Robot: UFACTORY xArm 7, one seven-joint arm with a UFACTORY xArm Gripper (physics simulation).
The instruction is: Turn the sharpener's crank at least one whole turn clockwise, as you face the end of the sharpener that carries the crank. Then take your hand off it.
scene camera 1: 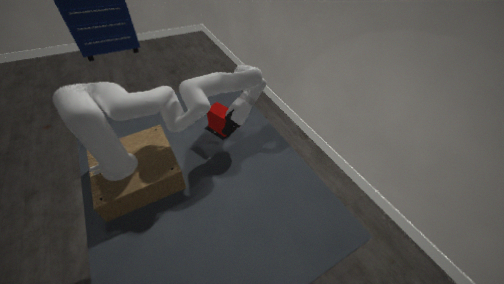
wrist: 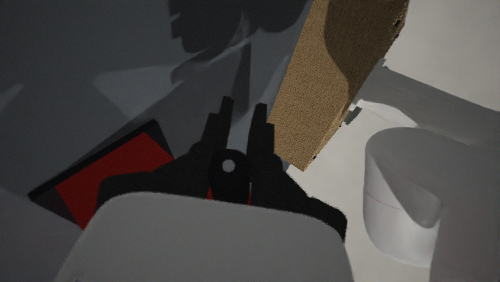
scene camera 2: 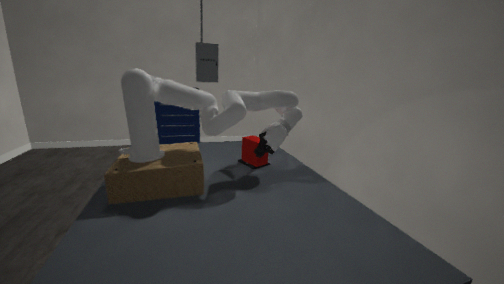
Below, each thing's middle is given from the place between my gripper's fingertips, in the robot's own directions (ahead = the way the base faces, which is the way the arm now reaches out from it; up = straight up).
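Relative to the black crank handle [wrist: 233,187], my gripper is 30 mm below it, 20 mm to the right of it and 40 mm short of it.
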